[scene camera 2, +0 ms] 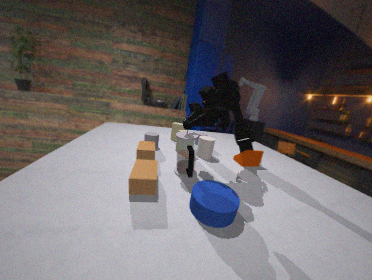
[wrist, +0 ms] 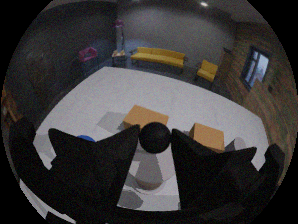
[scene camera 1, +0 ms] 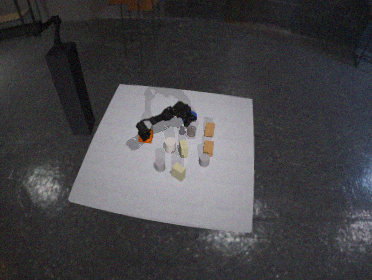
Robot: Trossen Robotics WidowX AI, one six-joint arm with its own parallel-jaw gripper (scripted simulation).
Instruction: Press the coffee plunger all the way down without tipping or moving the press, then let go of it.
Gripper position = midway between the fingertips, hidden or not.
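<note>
Gripper point(scene camera 2: 186, 124), also in the wrist view point(wrist: 155, 130). Coffee press point(scene camera 2: 186, 147) visible. Blue disc point(scene camera 2: 215, 204) visible.
</note>
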